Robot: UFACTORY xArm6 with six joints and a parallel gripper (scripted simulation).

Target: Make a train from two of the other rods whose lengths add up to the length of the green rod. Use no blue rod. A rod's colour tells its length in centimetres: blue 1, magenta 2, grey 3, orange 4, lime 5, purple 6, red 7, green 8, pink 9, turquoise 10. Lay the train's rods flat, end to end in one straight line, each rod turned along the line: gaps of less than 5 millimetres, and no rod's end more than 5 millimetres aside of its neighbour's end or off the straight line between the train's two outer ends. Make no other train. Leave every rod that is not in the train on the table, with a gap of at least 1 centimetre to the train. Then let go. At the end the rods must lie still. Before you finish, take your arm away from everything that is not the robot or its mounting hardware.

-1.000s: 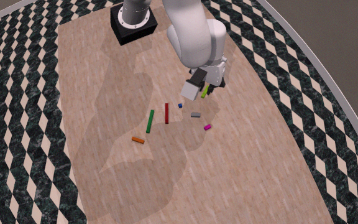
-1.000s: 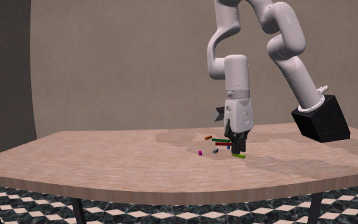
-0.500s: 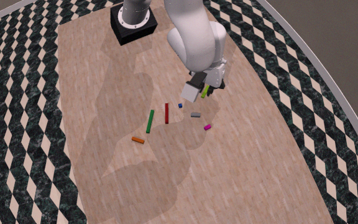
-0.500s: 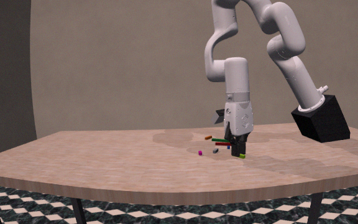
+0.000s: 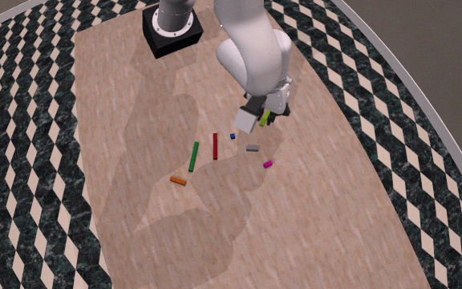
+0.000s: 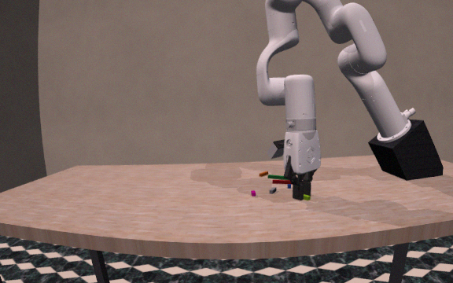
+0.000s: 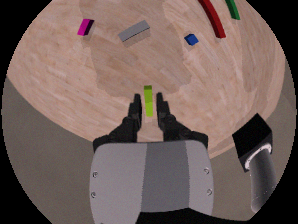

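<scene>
My hand is 20 mm above the lime rod. Round my hand: grey rod (80 mm ahead, 60 mm to the right, 20 mm below); then small blue rod (30 mm ahead, 100 mm to the right, 20 mm below); then magenta rod (130 mm ahead, 30 mm to the right, 20 mm below).
</scene>
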